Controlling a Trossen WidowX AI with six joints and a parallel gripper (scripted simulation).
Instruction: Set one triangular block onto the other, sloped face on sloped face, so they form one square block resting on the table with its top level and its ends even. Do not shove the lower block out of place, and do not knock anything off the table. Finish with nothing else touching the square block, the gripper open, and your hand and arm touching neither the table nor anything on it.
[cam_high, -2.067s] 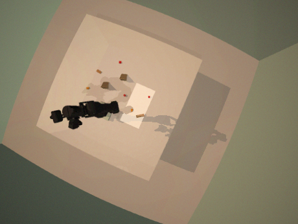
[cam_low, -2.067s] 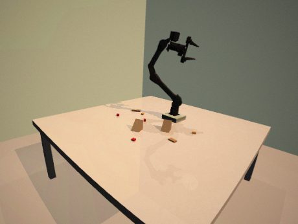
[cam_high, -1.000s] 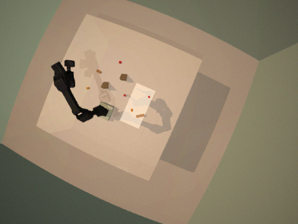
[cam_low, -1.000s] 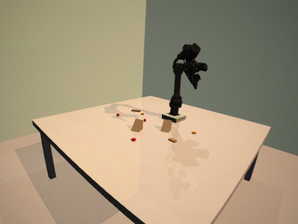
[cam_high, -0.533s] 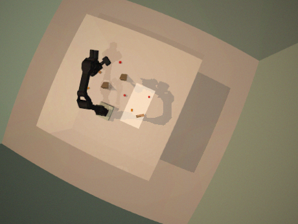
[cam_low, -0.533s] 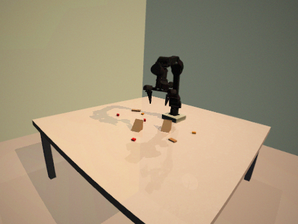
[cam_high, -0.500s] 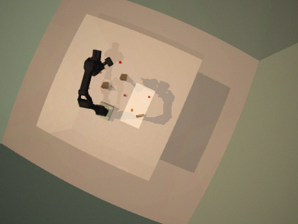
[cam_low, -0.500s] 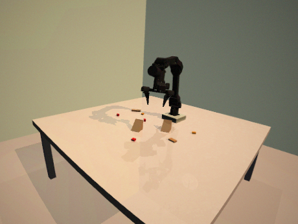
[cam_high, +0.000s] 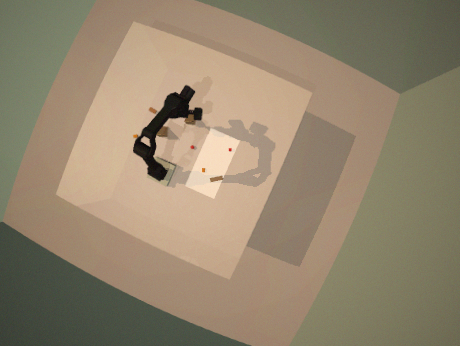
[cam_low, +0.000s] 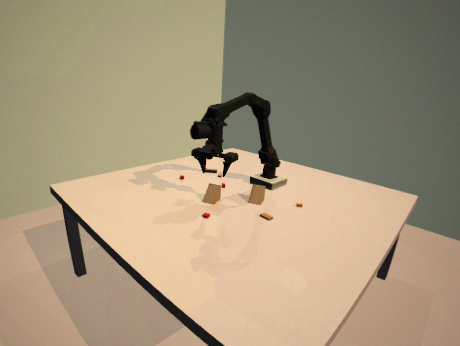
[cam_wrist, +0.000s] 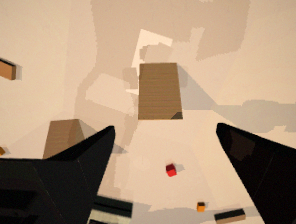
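My gripper tip is now 90 mm above the wooden triangular block. Also, from my gripper tip: brown piece: 50 mm behind, 250 mm to the left, 100 mm below.
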